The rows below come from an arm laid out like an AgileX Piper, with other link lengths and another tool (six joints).
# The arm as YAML. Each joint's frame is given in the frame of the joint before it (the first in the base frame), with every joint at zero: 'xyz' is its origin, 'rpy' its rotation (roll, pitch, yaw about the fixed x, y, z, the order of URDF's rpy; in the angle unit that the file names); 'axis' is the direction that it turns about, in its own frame. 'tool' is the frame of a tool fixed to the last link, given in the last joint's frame.
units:
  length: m
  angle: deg
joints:
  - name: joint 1
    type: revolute
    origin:
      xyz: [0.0, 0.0, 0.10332]
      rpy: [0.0, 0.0, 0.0]
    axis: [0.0, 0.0, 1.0]
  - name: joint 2
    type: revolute
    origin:
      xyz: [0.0, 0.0, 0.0]
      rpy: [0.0, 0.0, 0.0]
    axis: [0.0, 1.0, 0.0]
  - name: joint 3
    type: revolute
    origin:
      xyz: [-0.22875, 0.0, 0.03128]
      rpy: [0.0, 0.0, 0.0]
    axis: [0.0, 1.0, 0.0]
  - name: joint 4
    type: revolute
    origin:
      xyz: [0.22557, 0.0, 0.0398]
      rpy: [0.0, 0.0, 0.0]
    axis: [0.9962, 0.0, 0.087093]
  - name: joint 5
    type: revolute
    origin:
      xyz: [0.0, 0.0, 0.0]
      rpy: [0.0, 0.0, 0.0]
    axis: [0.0, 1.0, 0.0]
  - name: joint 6
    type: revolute
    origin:
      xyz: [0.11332, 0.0, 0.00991]
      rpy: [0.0, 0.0, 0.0]
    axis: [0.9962, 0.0, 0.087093]
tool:
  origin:
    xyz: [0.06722, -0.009, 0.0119]
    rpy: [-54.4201, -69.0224, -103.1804]
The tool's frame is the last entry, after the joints.
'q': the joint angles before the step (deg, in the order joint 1, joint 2, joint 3, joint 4, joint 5, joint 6). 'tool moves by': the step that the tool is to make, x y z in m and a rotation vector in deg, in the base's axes. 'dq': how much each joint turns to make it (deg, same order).
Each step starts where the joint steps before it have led.
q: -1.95, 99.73, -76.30, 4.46, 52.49, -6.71
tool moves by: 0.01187, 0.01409, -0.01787, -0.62, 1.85, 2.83
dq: 2.48, 5.16, -2.92, -0.61, -0.39, -0.18
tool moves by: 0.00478, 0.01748, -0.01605, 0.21, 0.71, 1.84
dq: 2.69, 2.92, -0.16, 0.08, -2.09, 0.72
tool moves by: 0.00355, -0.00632, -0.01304, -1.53, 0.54, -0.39
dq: -0.29, 2.24, -0.01, -1.87, -1.64, 0.84
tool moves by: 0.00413, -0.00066, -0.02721, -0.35, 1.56, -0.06
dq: 0.00, 4.55, -0.06, -0.29, -2.92, 0.11
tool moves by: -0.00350, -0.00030, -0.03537, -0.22, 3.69, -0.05
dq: 0.00, 5.53, 0.01, 0.00, -1.85, 0.01
